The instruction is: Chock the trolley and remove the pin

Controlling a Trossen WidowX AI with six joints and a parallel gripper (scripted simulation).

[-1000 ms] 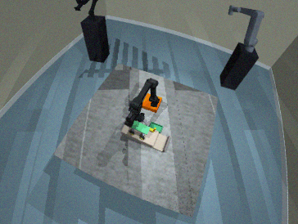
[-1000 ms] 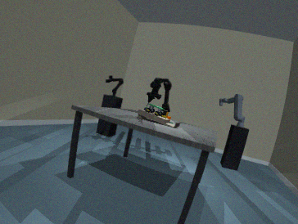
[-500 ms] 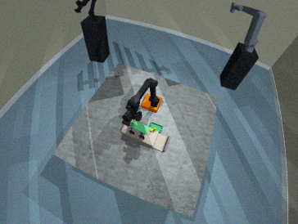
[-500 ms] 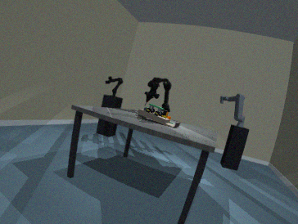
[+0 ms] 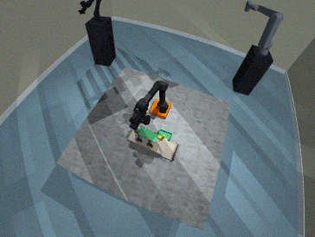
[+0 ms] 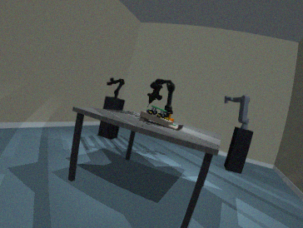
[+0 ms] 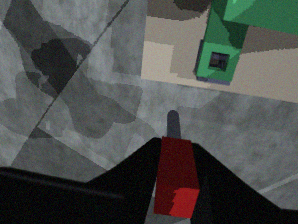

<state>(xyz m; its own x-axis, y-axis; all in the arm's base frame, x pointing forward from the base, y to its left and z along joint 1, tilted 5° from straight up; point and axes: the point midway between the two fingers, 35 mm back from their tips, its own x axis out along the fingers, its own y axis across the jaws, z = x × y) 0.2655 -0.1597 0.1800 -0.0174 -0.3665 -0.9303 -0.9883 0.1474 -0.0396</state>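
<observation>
My gripper tip is 4 cm past the green tray, 25 cm to the right of it and 18 cm above it. The rest, counted from my gripper tip: beige ramp (6 cm ahead, 12 cm to the left, 13 cm below); then stop pin (right at my gripper tip); then green trolley (6 cm ahead, 12 cm to the left, 7 cm below).
</observation>
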